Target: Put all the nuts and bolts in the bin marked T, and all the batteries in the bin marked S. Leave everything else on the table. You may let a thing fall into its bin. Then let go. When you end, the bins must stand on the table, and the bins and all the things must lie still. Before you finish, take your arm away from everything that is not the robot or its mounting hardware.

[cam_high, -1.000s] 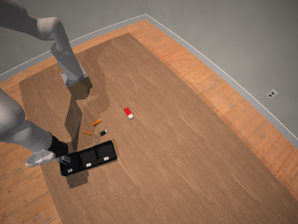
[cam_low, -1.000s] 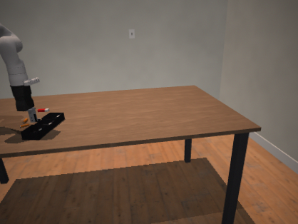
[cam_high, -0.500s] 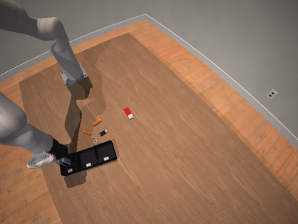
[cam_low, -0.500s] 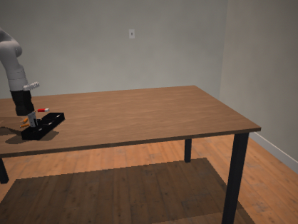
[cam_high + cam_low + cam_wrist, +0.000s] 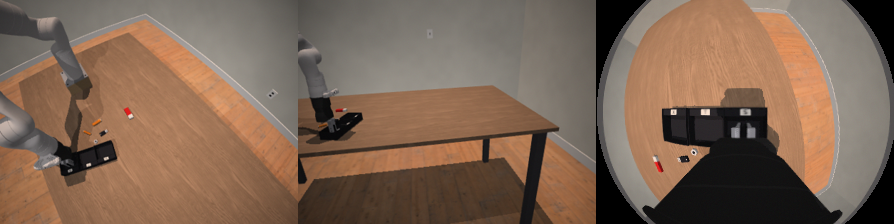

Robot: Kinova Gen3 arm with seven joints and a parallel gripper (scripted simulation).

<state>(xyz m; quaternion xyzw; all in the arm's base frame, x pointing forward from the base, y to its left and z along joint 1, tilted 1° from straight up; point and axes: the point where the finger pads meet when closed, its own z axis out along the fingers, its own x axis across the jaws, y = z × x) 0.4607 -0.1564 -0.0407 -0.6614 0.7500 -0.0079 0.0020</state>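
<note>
My gripper is now 8 cm to the right of the black bin row, 2 cm above it and 1 cm short of it. Also, from my hand: grey nut: 14 cm to the left, 6 cm behind, 3 cm below; then red block: 34 cm to the left, 12 cm behind, 3 cm below; then black piece: 19 cm to the left, 8 cm behind, 3 cm below.
</note>
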